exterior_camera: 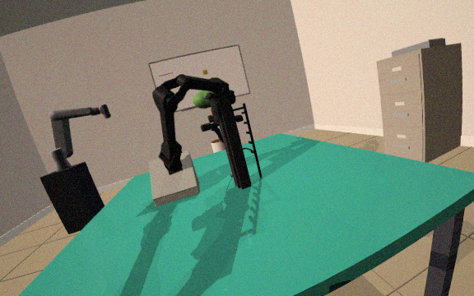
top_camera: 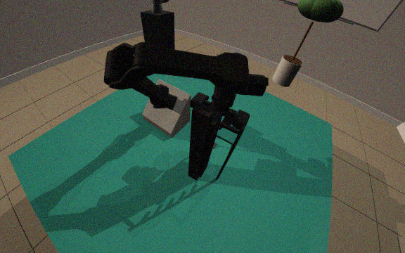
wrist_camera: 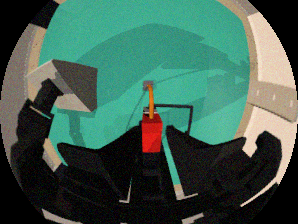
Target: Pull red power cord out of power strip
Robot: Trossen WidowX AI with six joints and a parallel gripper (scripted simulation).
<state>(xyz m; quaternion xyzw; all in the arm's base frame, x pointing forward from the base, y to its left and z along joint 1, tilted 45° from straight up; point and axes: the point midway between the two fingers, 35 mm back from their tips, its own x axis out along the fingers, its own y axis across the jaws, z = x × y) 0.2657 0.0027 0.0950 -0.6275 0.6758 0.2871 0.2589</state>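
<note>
The red plug lies 30 mm to the right of my gripper tip and 10 mm below it.
</note>
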